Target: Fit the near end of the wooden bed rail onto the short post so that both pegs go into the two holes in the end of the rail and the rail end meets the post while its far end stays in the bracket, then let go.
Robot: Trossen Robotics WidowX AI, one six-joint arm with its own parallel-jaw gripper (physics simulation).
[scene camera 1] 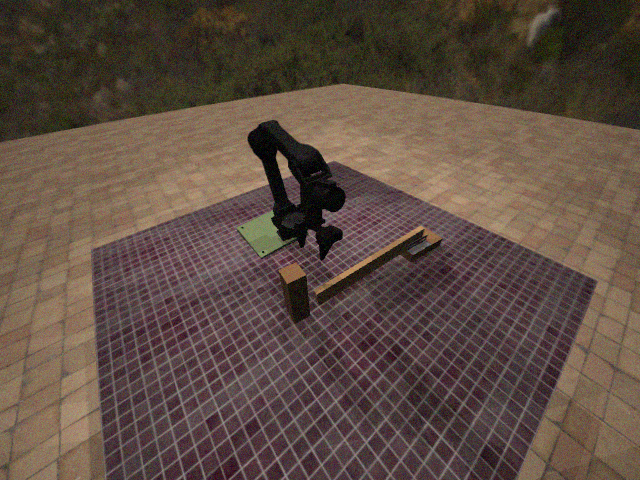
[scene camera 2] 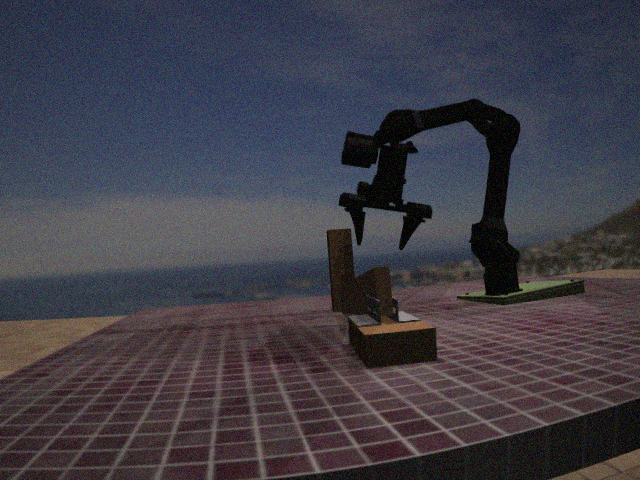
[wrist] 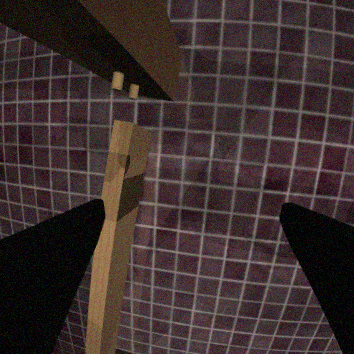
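Pixels of known places: gripper, fingertip midpoint: (scene camera 1: 311,253) (scene camera 2: 380,247) (wrist: 194,209); arm's base at its link origin: (scene camera 2: 503,292).
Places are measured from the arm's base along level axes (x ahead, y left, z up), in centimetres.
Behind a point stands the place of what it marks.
Observation:
The wooden bed rail (scene camera 1: 369,264) {x 34.0, y 12.7, z 5.2 cm} (scene camera 2: 379,286) {x 33.5, y 37.5, z 6.4 cm} (wrist: 112,240) {x 32.4, y 4.2, z 5.4 cm} stands on its edge, its far end in the bracket (scene camera 1: 421,248) (scene camera 2: 395,338). Its near end lies a short gap from the short post (scene camera 1: 294,293) {x 35.7, y -13.5, z 11.8 cm} (scene camera 2: 340,268) {x 33.6, y -9.9, z 7.9 cm} (wrist: 140,30) {x 30.6, y -11.5, z 10.2 cm}. Two pegs (wrist: 125,85) {x 34.4, y -9.9, z 2.9 cm} stick out of the post toward the rail end in the wrist view, outside the rail. The holes in the rail end do not show. My gripper (scene camera 1: 311,251) {x 25.8, y -2.9, z 11.6 cm} (scene camera 2: 380,246) {x 25.8, y -2.9, z 11.6 cm} (wrist: 194,209) {x 25.8, y -2.9, z 11.6 cm} is open and empty, pointing down above the rail. In the wrist view the rail runs by the left fingertip, not midway between the fingers.
The arm's green base plate (scene camera 1: 261,237) {x -3.5, y -9.5, z -0.1 cm} (scene camera 2: 555,289) {x -9.4, y 6.2, z 0.1 cm} lies behind the post in scene camera 1. The purple tiled mat (scene camera 1: 217,387) {x 40.2, y -37.5, z -1.6 cm} (scene camera 2: 206,413) {x 51.6, y 58.3, z -1.6 cm} bears the post, the bracket and the base plate. The post stands taller than the rail.

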